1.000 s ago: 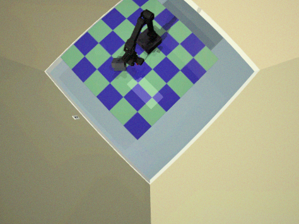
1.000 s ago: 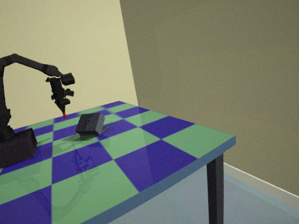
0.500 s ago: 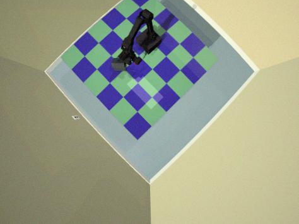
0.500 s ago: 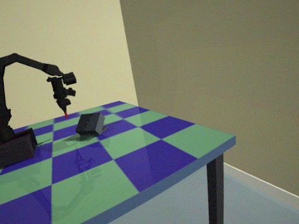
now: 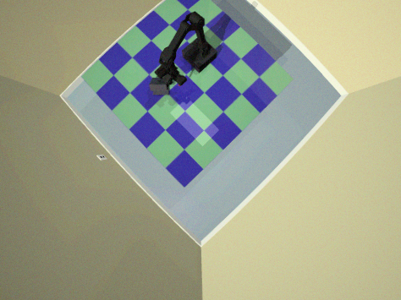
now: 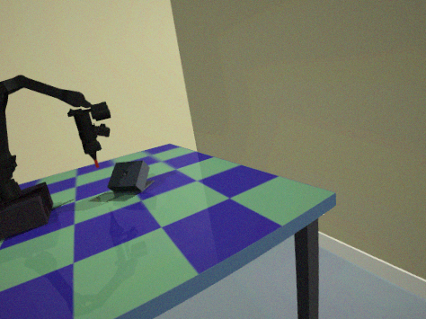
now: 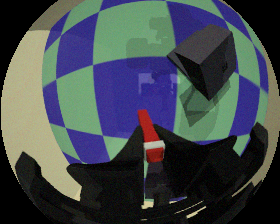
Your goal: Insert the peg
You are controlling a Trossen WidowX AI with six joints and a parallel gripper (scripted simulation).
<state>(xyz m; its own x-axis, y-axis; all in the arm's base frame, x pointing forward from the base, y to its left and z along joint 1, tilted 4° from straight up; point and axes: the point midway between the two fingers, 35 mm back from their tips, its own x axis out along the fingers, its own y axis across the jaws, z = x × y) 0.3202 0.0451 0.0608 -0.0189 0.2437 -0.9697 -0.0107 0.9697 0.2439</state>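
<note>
Now: gripper tip 10 cm short of the grey sloped panel, 13 cm to the left of it and 8 cm above it. The rest, counted from my gripper tip: red peg 2 cm above.
</note>
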